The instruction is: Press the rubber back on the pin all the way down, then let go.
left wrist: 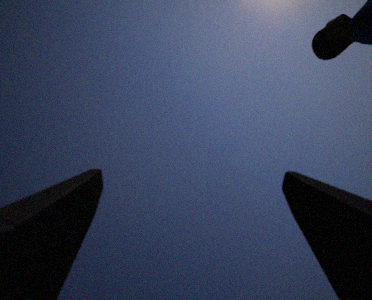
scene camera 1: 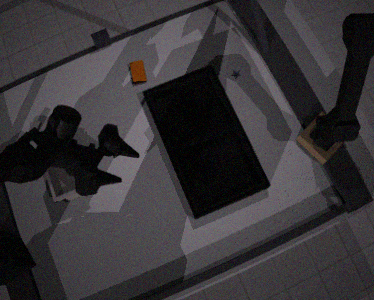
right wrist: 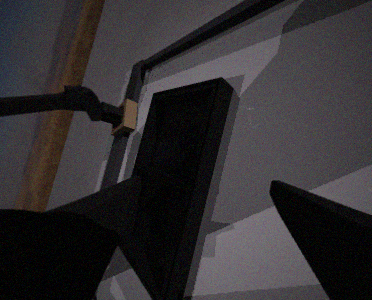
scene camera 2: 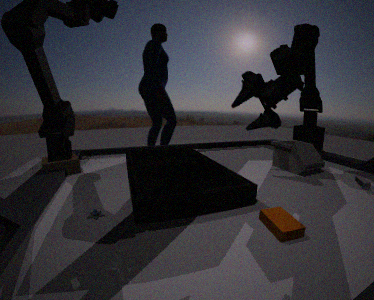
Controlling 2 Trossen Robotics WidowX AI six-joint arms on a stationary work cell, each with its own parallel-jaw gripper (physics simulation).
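Places are measured from the left arm's base along level axes (x ahead, y left, z up), in millimetres.
Pixels of known places: left gripper, fingertip midpoint: (left wrist: 194, 179); right gripper, fingertip midpoint: (scene camera 1: 129, 168) (right wrist: 204, 184) (scene camera 2: 239, 118); left arm's base at its link origin: (scene camera 1: 324, 135) (right wrist: 118, 117) (scene camera 2: 59, 158); right arm's base at its link origin: (scene camera 2: 309, 126).
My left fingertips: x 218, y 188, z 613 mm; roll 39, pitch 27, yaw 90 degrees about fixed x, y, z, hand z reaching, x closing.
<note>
Ahead of a thing's pixels: the offset from my left fingertips to its middle.
A small dark star-shaped piece @(193 mm back, 492 mm right, 644 mm down) (scene camera 1: 236, 74) (scene camera 2: 96, 214) lies on the table beside the black slab. It is the likely pin, but its rubber back is too small and dark to make out. My right gripper (scene camera 1: 130, 168) (scene camera 2: 240, 117) (right wrist: 204, 184) is open and empty, raised above the table between the grey hollow piece and the slab, well apart from the star. My left gripper (scene camera 2: 111, 10) (left wrist: 194, 179) is open and empty, high up, with sky between its fingers. The star does not show in either wrist view.
The large black slab @(17 mm ahead, 413 mm right, 633 mm down) (scene camera 1: 207, 145) (scene camera 2: 200, 202) (right wrist: 206, 170) lies mid-table. An orange block @(7 mm ahead, 696 mm right, 644 mm down) (scene camera 1: 138, 72) (scene camera 2: 282, 223) lies near its corner. A grey hollow piece (scene camera 1: 61, 185) (scene camera 2: 295, 157) stands partly below my right gripper in scene camera 1. A human figure (scene camera 2: 156, 65) stands beyond the table.
</note>
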